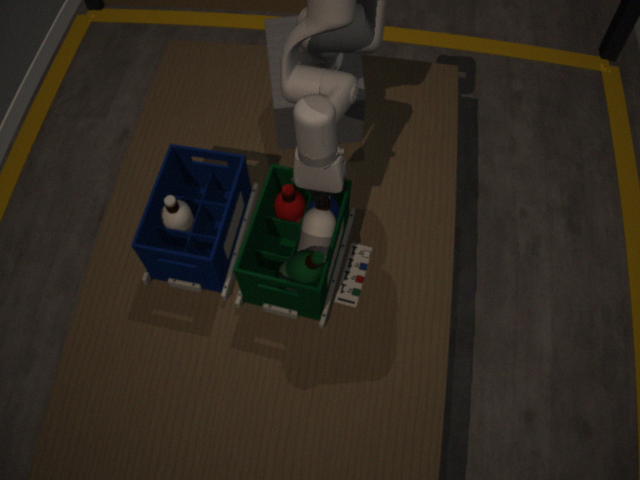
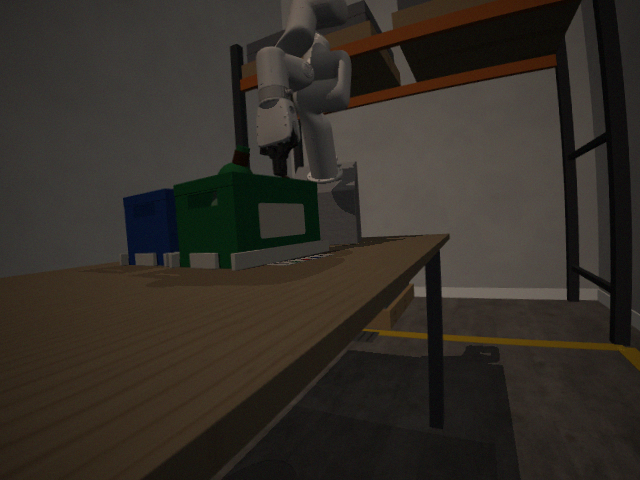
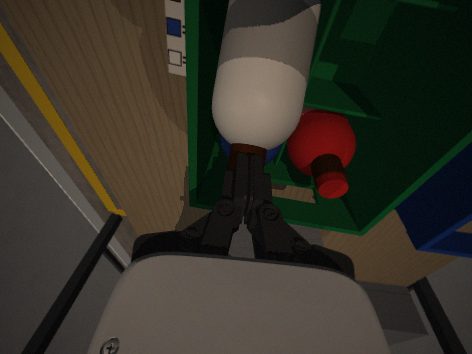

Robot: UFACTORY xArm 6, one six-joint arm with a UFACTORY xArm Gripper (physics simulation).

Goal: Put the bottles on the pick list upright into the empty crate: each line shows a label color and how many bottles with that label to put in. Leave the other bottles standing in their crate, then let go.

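Places are measured from the arm's base along level axes (x ahead, y left, z up), in centimetres.
Pixels of known places: gripper, fingertip midpoint: (image 1: 321,203) (image 2: 280,175) (image 3: 246,167); arm's base, link origin: (image 2: 325,175).
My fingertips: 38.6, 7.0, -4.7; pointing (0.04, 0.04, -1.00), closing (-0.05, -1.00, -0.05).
Ahead of a thing's pixels: the offset from my fingertips to its middle, as dx, dy, dz. Level surfaces: height alone.
My gripper (image 1: 322,197) (image 2: 280,174) (image 3: 246,167) is shut, its fingers together against or just above the brown neck of a white bottle {+2.7, -0.3, -5.8} (image 1: 317,224) (image 3: 260,100). That bottle is tilted in the green crate (image 1: 279,297) (image 2: 206,232) (image 3: 325,220); its cap is hidden. No gap shows between the fingers. A blue bottle {-3.8, -0.2, -10.5} (image 1: 332,206) (image 3: 226,148) is partly hidden under it. A red bottle {-4.2, -8.3, -10.5} (image 1: 289,206) (image 3: 322,142) stands beside it. A green bottle {+14.3, -1.5, -3.1} (image 1: 302,267) (image 2: 234,168) leans at the front. A white bottle {+2.4, -34.2, -10.5} (image 1: 177,215) stands in the blue crate {+2.2, -29.3, -10.3} (image 1: 175,267) (image 2: 149,222).
The pick list {+7.0, +8.6, -19.0} (image 1: 354,274) (image 3: 175,45) lies beside the green crate; its figures are too small to read. White rails (image 1: 280,310) (image 2: 279,255) edge the crates on the wooden table {dz -19.1} (image 1: 387,423) (image 2: 206,330). The grey arm base (image 1: 284,124) is behind the green crate.
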